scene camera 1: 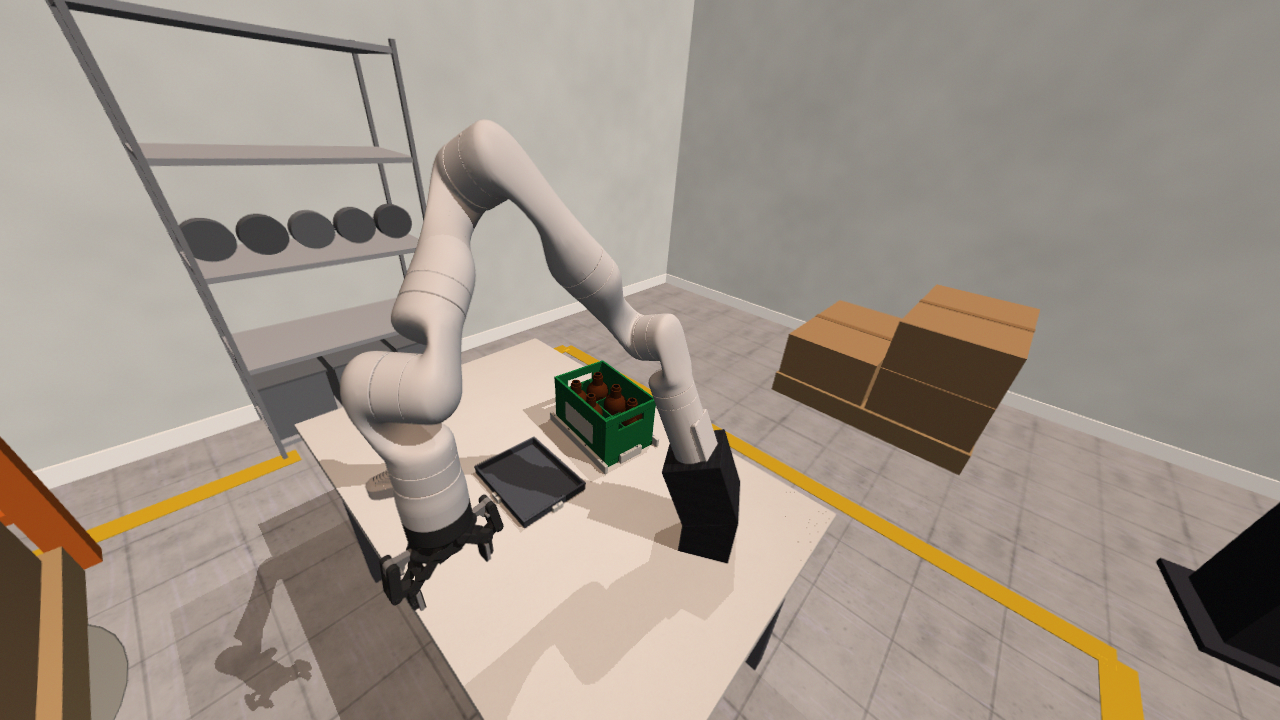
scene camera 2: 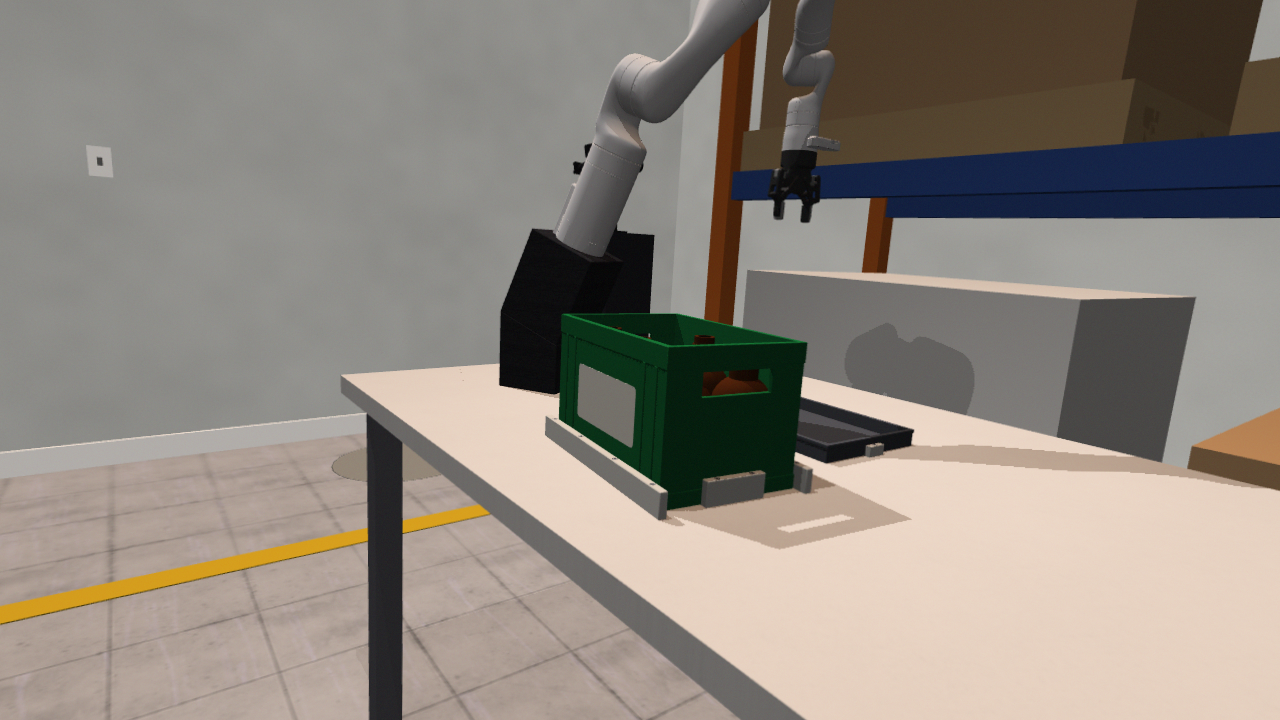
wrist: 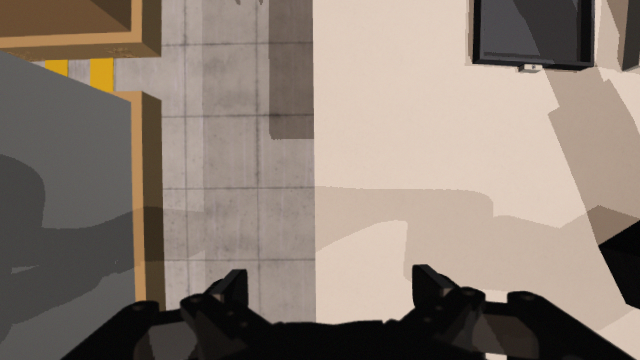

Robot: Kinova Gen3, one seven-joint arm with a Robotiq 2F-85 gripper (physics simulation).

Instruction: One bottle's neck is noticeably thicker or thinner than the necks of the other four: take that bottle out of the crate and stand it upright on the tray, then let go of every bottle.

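Seen in the pictures: gripper, between the fingertips: [scene camera 1: 454, 579] [scene camera 2: 791, 221] [wrist: 330, 285]; arm's base, origin of its link: [scene camera 1: 694, 449] [scene camera 2: 579, 245].
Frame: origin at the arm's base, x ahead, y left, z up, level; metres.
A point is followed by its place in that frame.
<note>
A green crate [scene camera 1: 630, 440] {x 0.253, y -0.138, z -0.203 m} [scene camera 2: 729, 438] {x 0.513, y -0.221, z -0.193 m} stands on the table with several brown bottles inside. One bottle [scene camera 1: 614, 399] {x 0.363, y -0.203, z -0.138 m} shows its neck near the crate's middle in scene camera 1. Crate walls hide much of the bottles, and the necks are too small to compare surely. A black, low-rimmed tray [scene camera 1: 537, 472] {x 0.420, y 0.080, z -0.259 m} [scene camera 2: 854, 448] {x 0.532, y 0.049, z -0.250 m} [wrist: 560, 30] {x 0.347, y 0.072, z -0.259 m} lies flat beside the crate, with a shadow across it. My gripper [scene camera 1: 452, 577] {x 0.115, y 0.517, z 0.076 m} [scene camera 2: 793, 216] {x 0.115, y 0.517, z 0.076 m} [wrist: 330, 285] {x 0.115, y 0.517, z 0.076 m} is open and empty. It points down, high above the table's edge, well away from crate and tray.
The black arm pedestal [scene camera 1: 702, 501] {x -0.057, y 0.049, z -0.082 m} [scene camera 2: 537, 313] {x -0.019, y -0.076, z -0.122 m} stands on the table [scene camera 1: 644, 644] {x -0.071, y 0.280, z -0.264 m} [scene camera 2: 1029, 555] {x 0.782, y -0.095, z -0.264 m} [wrist: 390, 125] {x 0.235, y 0.383, z -0.264 m} near the crate. Small grey blocks [scene camera 2: 733, 488] {x 0.524, y -0.222, z -0.246 m} sit around the crate's base. A large grey box [scene camera 2: 904, 340] stands behind the table. A blue shelf beam [scene camera 2: 1029, 170] carries large cartons.
</note>
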